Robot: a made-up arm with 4 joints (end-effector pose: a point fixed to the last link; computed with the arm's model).
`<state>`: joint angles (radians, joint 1 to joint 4).
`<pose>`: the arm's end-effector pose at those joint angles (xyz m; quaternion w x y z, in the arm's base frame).
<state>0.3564 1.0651 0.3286 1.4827</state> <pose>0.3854 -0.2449 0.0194 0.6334 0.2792 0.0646 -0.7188</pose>
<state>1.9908 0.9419 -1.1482 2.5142</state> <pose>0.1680 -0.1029 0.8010 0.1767 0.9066 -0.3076 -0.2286</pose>
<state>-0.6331 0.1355 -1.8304 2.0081</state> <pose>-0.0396 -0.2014 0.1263 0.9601 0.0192 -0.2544 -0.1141</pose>
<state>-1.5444 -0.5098 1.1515 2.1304</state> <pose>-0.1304 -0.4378 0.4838 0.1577 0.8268 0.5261 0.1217</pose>
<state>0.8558 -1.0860 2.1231 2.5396</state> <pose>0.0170 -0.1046 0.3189 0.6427 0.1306 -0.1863 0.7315</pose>
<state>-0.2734 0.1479 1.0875 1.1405</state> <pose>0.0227 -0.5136 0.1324 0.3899 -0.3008 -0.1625 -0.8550</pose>
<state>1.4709 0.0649 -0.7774 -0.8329</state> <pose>0.2288 -0.0637 0.6163 0.4961 0.2119 -0.3048 0.7849</pose>
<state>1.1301 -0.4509 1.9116 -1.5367</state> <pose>0.1512 -0.1767 0.3804 0.4649 0.6708 -0.5765 -0.0406</pose>
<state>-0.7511 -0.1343 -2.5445 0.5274</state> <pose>-0.2154 -0.2238 0.2202 0.6314 0.3042 0.4152 0.5800</pose>
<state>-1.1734 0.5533 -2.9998 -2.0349</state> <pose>-0.2589 -0.3413 0.3544 0.5515 -0.1331 -0.4068 -0.7160</pose>
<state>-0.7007 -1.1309 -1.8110 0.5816</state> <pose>-0.1733 -0.2014 0.0410 0.7075 -0.2380 0.5516 0.3723</pose>
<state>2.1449 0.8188 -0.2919 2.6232</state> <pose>0.2474 -0.1161 0.8898 0.3444 0.7645 -0.1278 -0.5297</pose>
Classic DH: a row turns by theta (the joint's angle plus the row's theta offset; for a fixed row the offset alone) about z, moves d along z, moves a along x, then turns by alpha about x. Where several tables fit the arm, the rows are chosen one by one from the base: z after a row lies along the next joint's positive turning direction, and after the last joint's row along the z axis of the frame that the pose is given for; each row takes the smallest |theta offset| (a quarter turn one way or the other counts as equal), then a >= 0, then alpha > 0; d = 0 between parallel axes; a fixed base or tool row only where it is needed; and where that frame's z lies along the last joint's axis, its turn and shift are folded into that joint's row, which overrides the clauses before.
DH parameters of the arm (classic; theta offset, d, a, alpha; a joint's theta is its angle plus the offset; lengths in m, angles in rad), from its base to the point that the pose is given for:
base (fixed): 0.4939 0.4135 -0.1273 1.3234
joint 1: 1.4397 0.0205 -0.3509 1.0933
joint 2: -1.2914 0.1834 -0.0997 1.5708
joint 3: -0.2621 0.091 -0.0917 0.5568
joint 4: -0.5153 -0.2552 0.0228 2.138
tool (fixed): -2.5557 -0.0444 0 0

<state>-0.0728 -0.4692 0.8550 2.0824</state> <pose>0.1127 -0.3956 0.2904 0.0201 -0.5019 -0.4475 -0.7399</pose>
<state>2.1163 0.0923 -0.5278 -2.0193</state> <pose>0.1281 -0.1645 0.7724 0.1580 -0.2182 -0.1912 0.9439</pose>
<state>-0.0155 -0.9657 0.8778 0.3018</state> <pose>0.1652 -0.2377 0.3234 0.7006 -0.2442 -0.4747 -0.4734</pose>
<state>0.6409 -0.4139 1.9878 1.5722</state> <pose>0.0804 -0.2853 0.2451 0.1800 0.1223 0.0565 0.9744</pose>
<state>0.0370 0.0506 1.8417 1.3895</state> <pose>-0.0147 -0.4294 0.1482 0.0224 0.3294 0.0742 0.9410</pose>
